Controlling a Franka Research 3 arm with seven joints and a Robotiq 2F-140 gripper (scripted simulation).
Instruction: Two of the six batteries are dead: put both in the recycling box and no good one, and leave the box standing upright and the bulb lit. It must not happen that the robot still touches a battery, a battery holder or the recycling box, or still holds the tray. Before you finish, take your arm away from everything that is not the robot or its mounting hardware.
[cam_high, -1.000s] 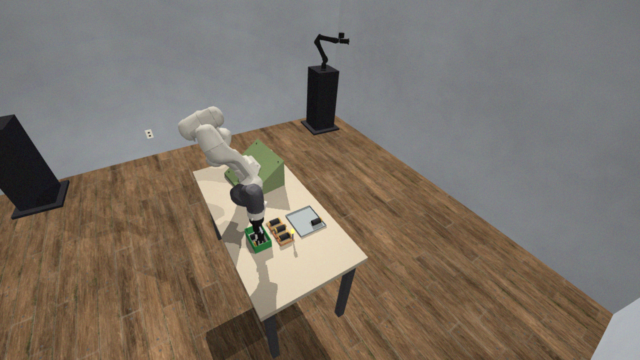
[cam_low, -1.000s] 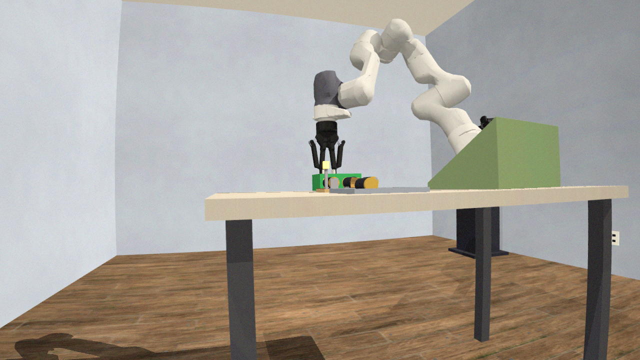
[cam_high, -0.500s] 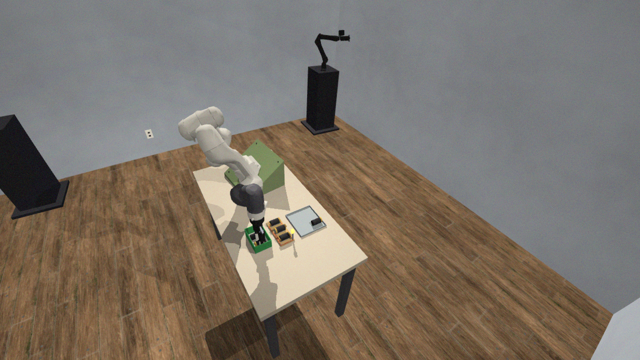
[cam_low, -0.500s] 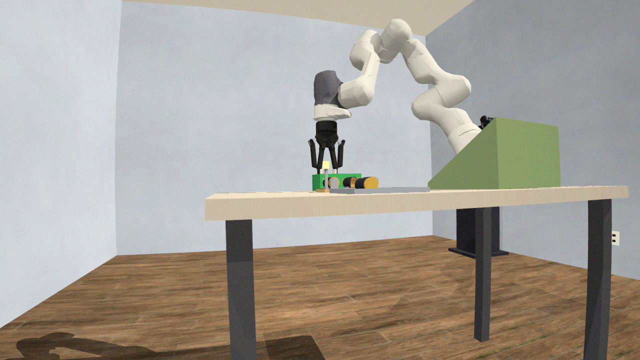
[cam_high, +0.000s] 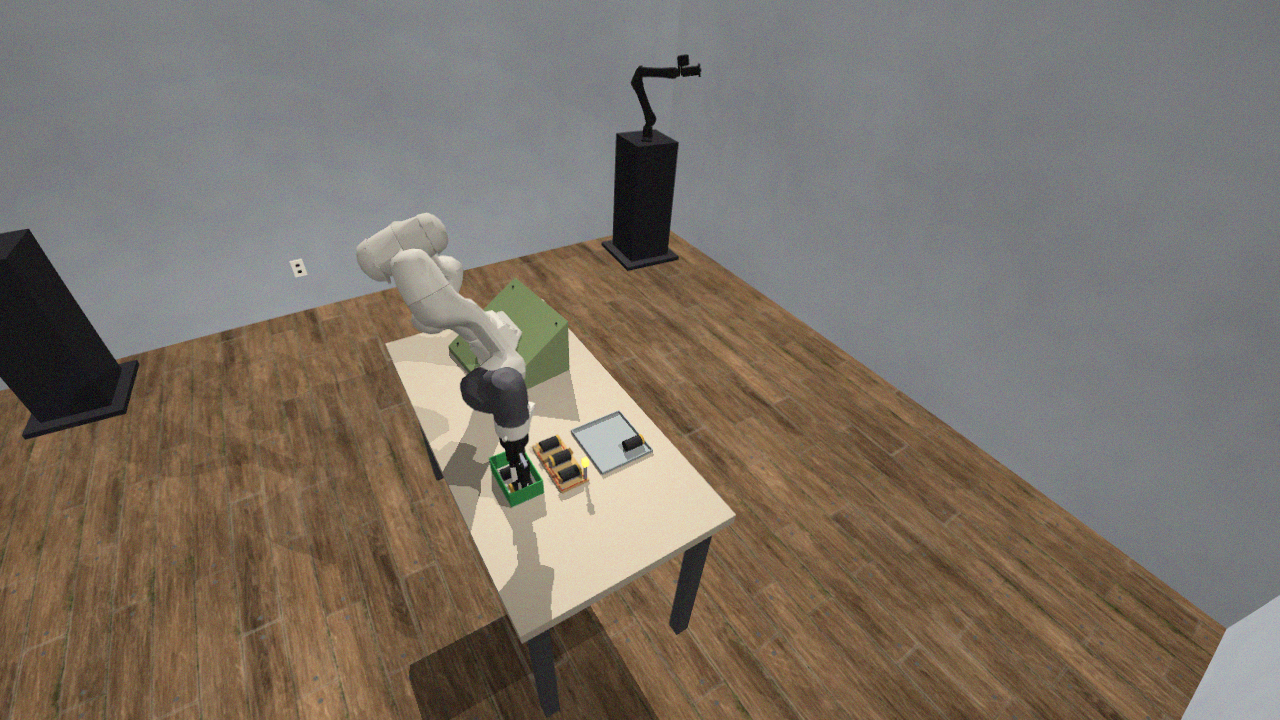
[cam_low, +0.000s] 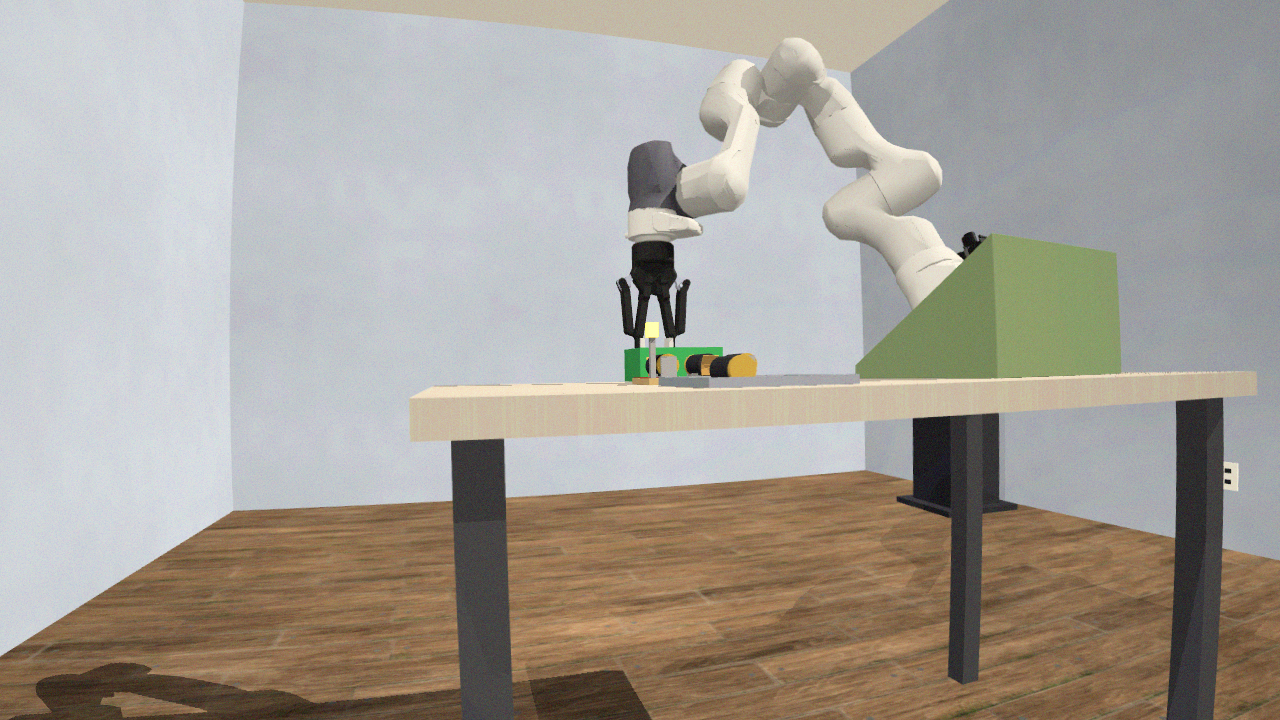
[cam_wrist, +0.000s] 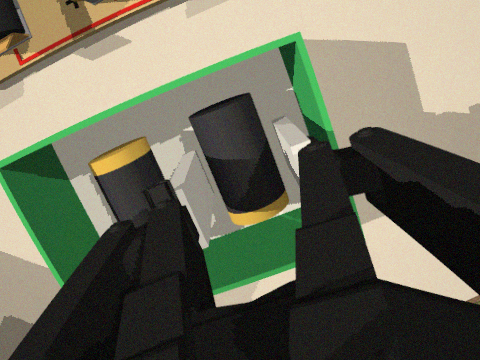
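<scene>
My gripper is now 3 cm past the green recycling box and 3 cm above it. From my hand the other things lie so: battery holder 14 cm to the left, 4 cm below, 4 cm behind; grey tray 31 cm to the left, 5 cm behind, 4 cm below; bulb post 18 cm to the left, 5 cm ahead.
</scene>
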